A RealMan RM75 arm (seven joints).
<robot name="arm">
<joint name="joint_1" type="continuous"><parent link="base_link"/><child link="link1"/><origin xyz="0.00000 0.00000 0.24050"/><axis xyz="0 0 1"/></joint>
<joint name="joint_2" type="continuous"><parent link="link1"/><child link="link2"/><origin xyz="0.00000 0.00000 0.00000" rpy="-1.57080 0.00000 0.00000"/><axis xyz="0 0 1"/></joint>
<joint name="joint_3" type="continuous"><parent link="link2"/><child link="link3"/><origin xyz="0.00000 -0.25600 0.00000" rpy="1.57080 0.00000 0.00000"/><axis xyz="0 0 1"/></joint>
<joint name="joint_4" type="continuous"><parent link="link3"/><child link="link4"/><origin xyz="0.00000 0.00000 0.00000" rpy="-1.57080 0.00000 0.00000"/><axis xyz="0 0 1"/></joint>
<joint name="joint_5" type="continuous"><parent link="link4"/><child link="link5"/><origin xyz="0.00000 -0.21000 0.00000" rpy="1.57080 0.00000 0.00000"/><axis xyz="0 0 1"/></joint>
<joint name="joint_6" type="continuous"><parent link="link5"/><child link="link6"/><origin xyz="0.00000 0.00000 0.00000" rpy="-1.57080 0.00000 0.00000"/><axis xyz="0 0 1"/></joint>
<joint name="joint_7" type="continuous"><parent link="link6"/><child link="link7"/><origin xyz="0.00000 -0.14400 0.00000" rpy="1.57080 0.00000 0.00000"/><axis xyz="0 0 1"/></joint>
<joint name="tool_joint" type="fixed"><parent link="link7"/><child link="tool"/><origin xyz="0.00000 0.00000 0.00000"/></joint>
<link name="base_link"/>
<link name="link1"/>
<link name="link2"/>
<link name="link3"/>
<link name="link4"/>
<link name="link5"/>
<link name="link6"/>
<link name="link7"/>
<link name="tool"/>
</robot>
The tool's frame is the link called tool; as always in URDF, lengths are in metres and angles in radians. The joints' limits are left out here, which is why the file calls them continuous.
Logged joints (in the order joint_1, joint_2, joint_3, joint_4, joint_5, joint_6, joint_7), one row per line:
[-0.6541 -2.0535 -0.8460 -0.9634 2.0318 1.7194 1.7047]
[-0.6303 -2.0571 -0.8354 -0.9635 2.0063 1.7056 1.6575]
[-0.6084 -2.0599 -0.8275 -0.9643 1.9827 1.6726 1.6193]
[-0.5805 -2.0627 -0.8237 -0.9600 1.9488 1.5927 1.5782]
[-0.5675 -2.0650 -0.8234 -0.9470 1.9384 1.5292 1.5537]
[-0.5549 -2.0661 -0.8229 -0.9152 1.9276 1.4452 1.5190]
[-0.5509 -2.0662 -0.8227 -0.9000 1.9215 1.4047 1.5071]
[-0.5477 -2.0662 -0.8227 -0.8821 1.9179 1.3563 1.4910]
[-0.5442 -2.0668 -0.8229 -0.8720 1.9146 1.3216 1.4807]
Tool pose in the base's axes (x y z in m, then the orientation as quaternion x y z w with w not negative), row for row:
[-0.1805 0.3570 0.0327 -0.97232 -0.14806 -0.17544 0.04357]
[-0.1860 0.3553 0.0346 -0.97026 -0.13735 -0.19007 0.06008]
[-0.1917 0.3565 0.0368 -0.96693 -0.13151 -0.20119 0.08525]
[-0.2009 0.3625 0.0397 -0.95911 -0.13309 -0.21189 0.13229]
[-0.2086 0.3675 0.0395 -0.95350 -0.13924 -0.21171 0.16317]
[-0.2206 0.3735 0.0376 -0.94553 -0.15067 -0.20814 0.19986]
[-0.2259 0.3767 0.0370 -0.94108 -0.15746 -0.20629 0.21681]
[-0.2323 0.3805 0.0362 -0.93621 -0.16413 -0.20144 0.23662]
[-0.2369 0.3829 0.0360 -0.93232 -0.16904 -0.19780 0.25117]
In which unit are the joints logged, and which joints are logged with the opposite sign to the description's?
The joints are logged in radians. Opposite sign: joint_3, joint_4, joint_7.
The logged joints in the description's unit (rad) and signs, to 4 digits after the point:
[-0.6541 -2.0535 0.8460 0.9634 2.0318 1.7194 -1.7047]
[-0.6303 -2.0571 0.8354 0.9635 2.0063 1.7056 -1.6575]
[-0.6084 -2.0599 0.8275 0.9643 1.9827 1.6726 -1.6193]
[-0.5805 -2.0627 0.8237 0.9600 1.9488 1.5927 -1.5782]
[-0.5675 -2.0650 0.8234 0.9470 1.9384 1.5292 -1.5537]
[-0.5549 -2.0661 0.8229 0.9152 1.9276 1.4452 -1.5190]
[-0.5509 -2.0662 0.8227 0.9000 1.9215 1.4047 -1.5071]
[-0.5477 -2.0662 0.8227 0.8821 1.9179 1.3563 -1.4910]
[-0.5442 -2.0668 0.8229 0.8720 1.9146 1.3216 -1.4807]

